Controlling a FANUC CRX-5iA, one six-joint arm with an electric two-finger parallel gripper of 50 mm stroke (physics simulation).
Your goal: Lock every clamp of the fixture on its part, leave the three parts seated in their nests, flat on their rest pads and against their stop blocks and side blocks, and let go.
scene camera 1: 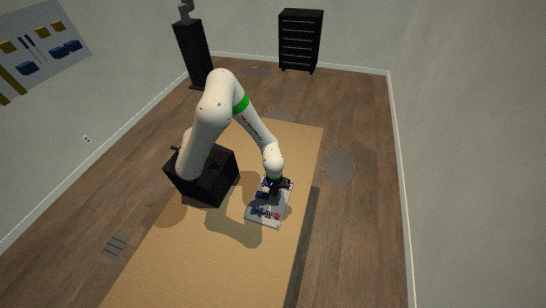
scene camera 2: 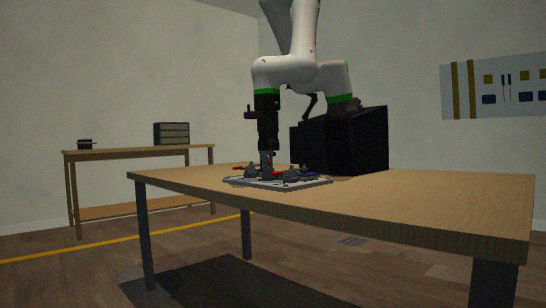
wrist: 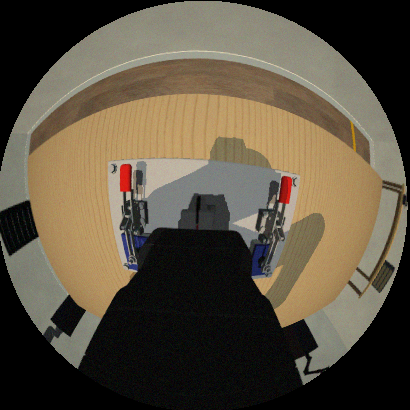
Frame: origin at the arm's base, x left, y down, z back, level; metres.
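Seen in the pictures: gripper, fingertip midpoint: [scene camera 1: 278, 197] [scene camera 2: 263, 169] [wrist: 198, 204]; arm's base at its link origin: [scene camera 2: 342, 113].
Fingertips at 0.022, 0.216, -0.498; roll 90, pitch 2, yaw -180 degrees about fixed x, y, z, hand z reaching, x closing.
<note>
Pixels of each thing's top centre, then the offset from my fingertips to it, as dx, dy, dz. "pt": a spot on its surface instead. Level surfaces: height alone.
- left clamp's red handle at a spot on its surface: [wrist: 126, 178] pt +0.097, -0.002, -0.028
- right clamp's red handle at its top centre: [wrist: 287, 191] -0.118, -0.008, -0.029
- left blue part at its top centre: [wrist: 138, 255] [scene camera 2: 306, 173] +0.101, +0.018, +0.107
- right blue part at a spot on its surface: [wrist: 259, 257] pt -0.112, +0.012, +0.090
- middle blue part at its top centre: [scene camera 1: 262, 195] -0.009, +0.023, +0.111
- wooden table at its surface level: dy +0.054
The fixture plate [scene camera 1: 254, 218] [scene camera 2: 287, 189] [wrist: 172, 170] lies on the table. In the wrist view, the left clamp's red handle [wrist: 126, 178] and the right clamp's red handle [wrist: 285, 190] lie low toward the plate's edge; their arms reach over the left blue part [wrist: 142, 243] and right blue part [wrist: 259, 257]. The middle blue part [scene camera 1: 261, 195] shows in scene camera 1. The middle clamp is mostly hidden by the gripper; a bit of red, seemingly its handle [scene camera 2: 268, 161], stands upright by the fingers. My gripper [scene camera 1: 273, 195] [scene camera 2: 266, 167] is shut, empty, low over the plate's middle. Exact seating is too small to tell.
The wooden table [scene camera 1: 195, 270] [scene camera 2: 400, 200] [wrist: 75, 200] carries the fixture. The black robot base [scene camera 1: 215, 175] [scene camera 2: 350, 145] stands behind it. The two outer clamps rise on either side of the gripper. A side bench [scene camera 2: 135, 149] stands farther off by the wall.
</note>
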